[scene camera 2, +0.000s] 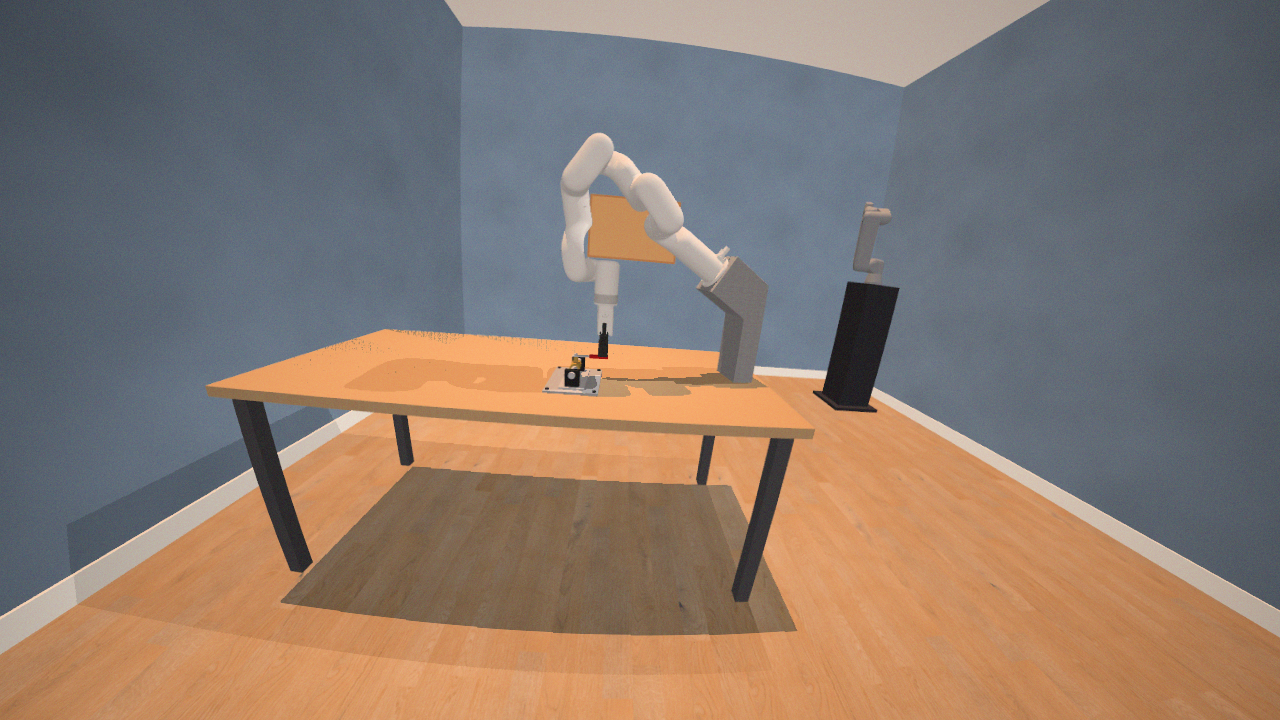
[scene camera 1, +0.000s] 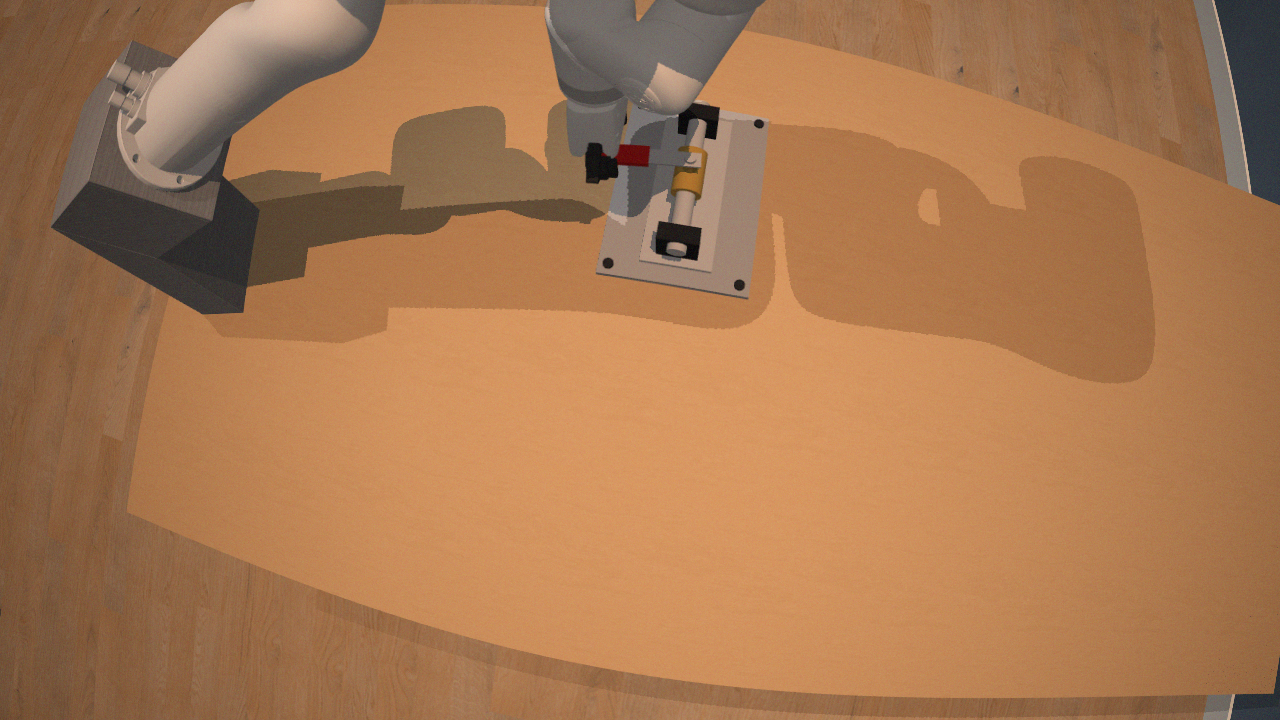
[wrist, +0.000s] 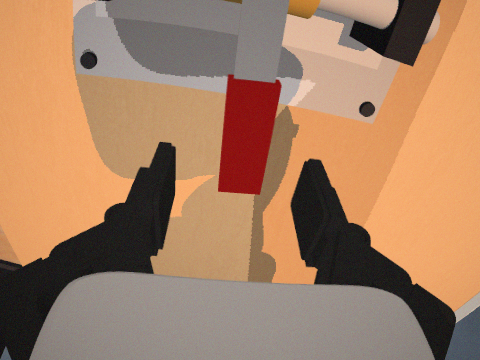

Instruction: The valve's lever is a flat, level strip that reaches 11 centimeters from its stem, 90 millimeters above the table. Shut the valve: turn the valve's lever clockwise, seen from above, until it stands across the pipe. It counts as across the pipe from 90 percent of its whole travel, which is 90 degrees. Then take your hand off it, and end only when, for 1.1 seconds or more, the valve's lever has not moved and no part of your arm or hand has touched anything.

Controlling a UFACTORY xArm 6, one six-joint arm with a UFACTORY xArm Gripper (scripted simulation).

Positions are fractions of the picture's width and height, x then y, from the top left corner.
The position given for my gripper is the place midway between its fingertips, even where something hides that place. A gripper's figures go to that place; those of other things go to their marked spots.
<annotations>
My gripper (scene camera 1: 0.47, 0.20) is 93 cm from the lens. A lever (scene camera 1: 0.49, 0.22) is 93 cm from the lens.
</annotations>
